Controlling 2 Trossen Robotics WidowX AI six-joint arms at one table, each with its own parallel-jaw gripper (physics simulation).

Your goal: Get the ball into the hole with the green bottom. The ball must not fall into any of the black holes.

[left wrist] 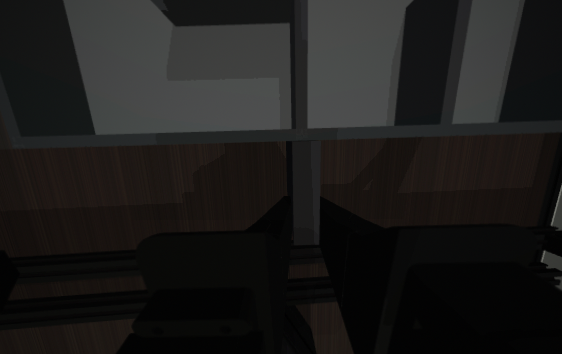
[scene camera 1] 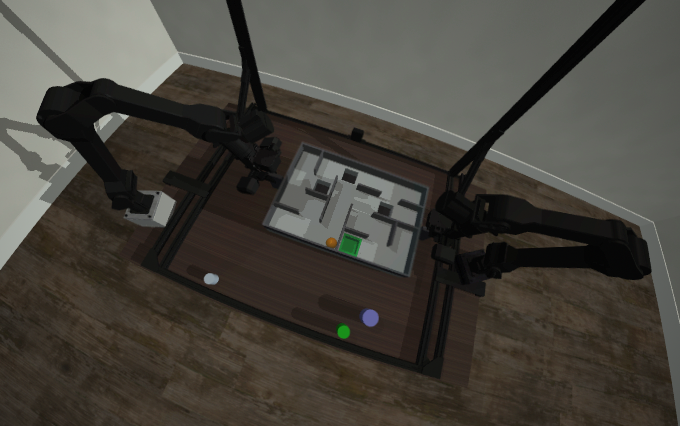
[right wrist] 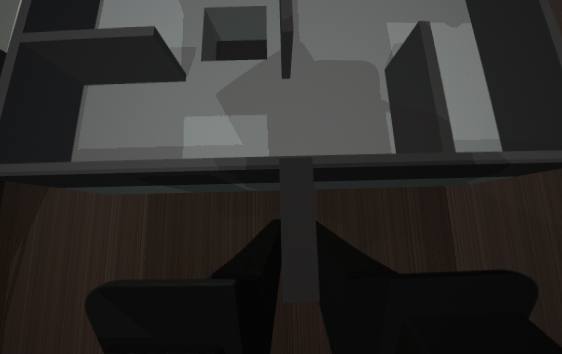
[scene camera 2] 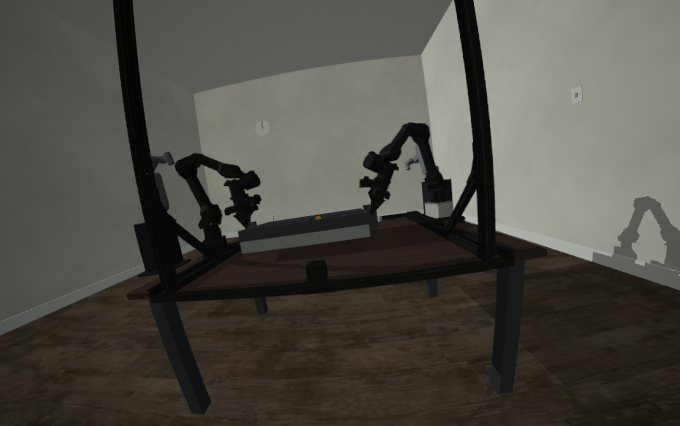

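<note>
The orange ball (scene camera 1: 331,242) (scene camera 2: 318,218) lies inside the grey-walled maze board (scene camera 1: 301,238) (scene camera 2: 306,242) (left wrist: 225,136) (right wrist: 150,166), by its near outer wall. The green-bottomed hole (scene camera 1: 350,244) is just right of it, with a thin inner wall between them. Black holes (scene camera 1: 322,187) (scene camera 1: 350,175) (scene camera 1: 385,208) lie farther back; one also shows in the right wrist view (right wrist: 234,37). My left gripper (scene camera 1: 427,233) (scene camera 2: 246,225) (left wrist: 300,202) is shut on the board's handle (left wrist: 305,175). My right gripper (scene camera 1: 279,181) (scene camera 2: 373,209) (right wrist: 292,226) is shut on the opposite handle (right wrist: 298,205). The ball does not show in either wrist view.
A purple round object (scene camera 1: 370,317), a green one (scene camera 1: 343,331) and a white one (scene camera 1: 211,278) stand on the near part of the table (scene camera 1: 260,260). Dark frame rails border the table, with upright posts. A small black block (scene camera 1: 357,133) (scene camera 2: 316,272) sits at the far rail.
</note>
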